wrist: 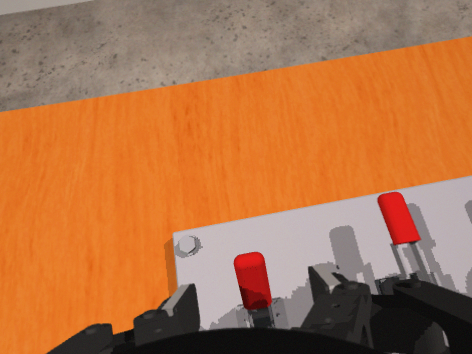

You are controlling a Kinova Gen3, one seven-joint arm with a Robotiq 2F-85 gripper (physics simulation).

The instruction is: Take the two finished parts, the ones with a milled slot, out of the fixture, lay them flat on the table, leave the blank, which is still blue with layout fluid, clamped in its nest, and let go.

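Frame: origin at the arm's base, x ahead, y left, z up, level; metres.
Seen in the pictures: gripper, fingertip midpoint: (253, 294).
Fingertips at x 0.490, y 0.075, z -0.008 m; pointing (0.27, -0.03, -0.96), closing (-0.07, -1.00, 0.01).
Note:
Pixels of each thing's top centre, then the offset from my fingertips to it. "spot": a spot on its surface instead. Level surfaces: height alone.
- fixture's pale grey base plate, surface spot: (220, 240) spot: 0.046 m ahead, 0.022 m left, 0.094 m down
- hex bolt head, surface spot: (187, 245) spot: 0.046 m ahead, 0.049 m left, 0.087 m down
- orange wood table top, its level: 0.109 m down
The fixture's pale grey base plate (220, 240) crosses the lower right of the wrist view. Two red clamp handles stand over it: a near one (253, 280) at the lower middle and another one (399, 217) at the right. My gripper (253, 294) is open. Its fingers stand on either side of the near red handle, with a gap on both sides, and hold nothing. The slotted parts, the blue blank and the nests do not show in the view; the lower edge is covered by the gripper's own dark body.
A hex bolt head (187, 245) sits at the plate's corner. The orange wood table top (150, 160) lies beyond the plate and to its left. Past the table's far edge is a speckled grey floor (200, 40). Metal clamp linkage (407, 260) shows below the right handle.

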